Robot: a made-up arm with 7 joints.
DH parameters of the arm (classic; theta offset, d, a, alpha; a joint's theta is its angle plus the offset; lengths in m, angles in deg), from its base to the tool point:
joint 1: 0 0.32 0 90
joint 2: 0 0.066 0 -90
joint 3: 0 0.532 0.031 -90
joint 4: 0 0.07 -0.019 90
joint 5: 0 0.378 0 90
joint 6: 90 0.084 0.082 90
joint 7: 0 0.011 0 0
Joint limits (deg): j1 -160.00..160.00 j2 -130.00..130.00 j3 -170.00..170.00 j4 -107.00..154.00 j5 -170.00..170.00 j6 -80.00..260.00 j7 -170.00..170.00
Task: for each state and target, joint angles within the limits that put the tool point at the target. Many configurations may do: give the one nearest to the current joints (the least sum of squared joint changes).
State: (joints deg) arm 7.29 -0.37 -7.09 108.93 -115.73 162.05 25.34
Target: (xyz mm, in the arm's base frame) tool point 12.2 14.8 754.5
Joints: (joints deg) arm 7.68 39.63 -12.53 145.66 -119.73 164.72 25.34
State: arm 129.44 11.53 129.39 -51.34 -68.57 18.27 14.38
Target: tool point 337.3 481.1 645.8
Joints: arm 103.70 -23.78 128.52 -86.69 -70.54 20.43 14.38
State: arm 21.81 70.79 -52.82 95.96 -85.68 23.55 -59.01
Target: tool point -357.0 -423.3 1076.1
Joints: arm 17.52 54.12 -46.61 64.62 -86.78 23.52 -59.01
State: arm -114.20 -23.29 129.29 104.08 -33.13 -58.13 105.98
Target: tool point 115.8 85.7 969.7
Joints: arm -105.33 -29.47 165.01 93.83 -34.78 -56.83 105.98
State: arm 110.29 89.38 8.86 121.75 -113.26 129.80 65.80
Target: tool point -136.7 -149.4 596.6
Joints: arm 94.61 65.47 9.23 154.00 -122.96 119.12 65.80
